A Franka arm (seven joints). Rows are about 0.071 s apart.
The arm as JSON. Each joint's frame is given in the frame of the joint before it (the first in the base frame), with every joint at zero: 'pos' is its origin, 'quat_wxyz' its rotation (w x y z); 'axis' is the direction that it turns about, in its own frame. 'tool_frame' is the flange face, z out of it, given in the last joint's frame.
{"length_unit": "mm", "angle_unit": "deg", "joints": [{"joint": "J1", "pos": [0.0, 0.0, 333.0], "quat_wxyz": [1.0, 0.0, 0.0, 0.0], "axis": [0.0, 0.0, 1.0]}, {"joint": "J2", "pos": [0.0, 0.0, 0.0], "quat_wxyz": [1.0, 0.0, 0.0, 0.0], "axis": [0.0, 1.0, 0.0]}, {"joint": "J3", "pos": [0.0, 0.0, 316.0], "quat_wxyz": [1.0, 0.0, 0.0, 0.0], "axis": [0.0, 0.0, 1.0]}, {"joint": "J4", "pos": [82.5, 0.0, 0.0], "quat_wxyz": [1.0, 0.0, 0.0, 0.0], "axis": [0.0, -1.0, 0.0]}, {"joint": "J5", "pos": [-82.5, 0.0, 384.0], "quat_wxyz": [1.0, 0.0, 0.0, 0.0], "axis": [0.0, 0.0, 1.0]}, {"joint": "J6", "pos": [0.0, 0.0, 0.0], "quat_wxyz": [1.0, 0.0, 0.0, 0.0], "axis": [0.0, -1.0, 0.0]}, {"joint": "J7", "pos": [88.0, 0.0, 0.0], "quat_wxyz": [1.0, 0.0, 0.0, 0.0], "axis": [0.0, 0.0, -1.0]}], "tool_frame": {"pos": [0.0, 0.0, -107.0], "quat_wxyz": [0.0, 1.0, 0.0, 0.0]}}
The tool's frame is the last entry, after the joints.
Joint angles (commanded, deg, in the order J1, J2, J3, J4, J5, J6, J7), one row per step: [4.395, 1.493, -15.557, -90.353, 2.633, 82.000, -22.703]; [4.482, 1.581, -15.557, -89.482, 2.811, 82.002, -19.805]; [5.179, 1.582, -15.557, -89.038, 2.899, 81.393, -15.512]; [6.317, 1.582, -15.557, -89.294, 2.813, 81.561, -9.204]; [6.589, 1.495, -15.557, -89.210, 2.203, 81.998, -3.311]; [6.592, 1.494, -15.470, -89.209, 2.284, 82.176, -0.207]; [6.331, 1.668, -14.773, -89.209, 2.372, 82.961, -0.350]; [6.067, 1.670, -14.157, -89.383, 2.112, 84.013, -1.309]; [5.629, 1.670, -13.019, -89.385, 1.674, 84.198, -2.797]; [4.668, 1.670, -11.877, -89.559, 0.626, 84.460, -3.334]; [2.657, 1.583, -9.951, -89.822, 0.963, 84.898, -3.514]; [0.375, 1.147, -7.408, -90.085, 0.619, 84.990, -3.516]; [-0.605, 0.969, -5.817, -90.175, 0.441, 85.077, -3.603]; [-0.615, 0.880, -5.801, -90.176, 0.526, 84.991, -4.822]
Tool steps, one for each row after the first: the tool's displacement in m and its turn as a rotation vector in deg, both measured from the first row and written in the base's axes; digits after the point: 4 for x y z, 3 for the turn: [0.0013, 0.0011, 0.0061, -0.442, -0.598, -2.768]; [0.0016, 0.0081, 0.0089, -0.987, -0.148, -6.274]; [0.0034, 0.0186, 0.0071, -2.042, 0.374, -11.359]; [0.0041, 0.0197, 0.0090, -3.555, 0.172, -16.920]; [0.0047, 0.0206, 0.0093, -3.935, 0.188, -19.905]; [0.0077, 0.0246, 0.0086, -3.839, -0.448, -19.376]; [0.0101, 0.0270, 0.0085, -3.930, -1.398, -18.134]; [0.0112, 0.0326, 0.0086, -4.121, -1.691, -15.959]; [0.0115, 0.0320, 0.0075, -5.063, -1.816, -15.216]; [0.0118, 0.0315, 0.0067, -4.631, -2.069, -15.155]; [0.0100, 0.0329, 0.0087, -4.843, -2.333, -14.892]; [0.0099, 0.0383, 0.0098, -4.944, -2.535, -14.197]; [0.0093, 0.0385, 0.0105, -4.692, -2.593, -12.987]
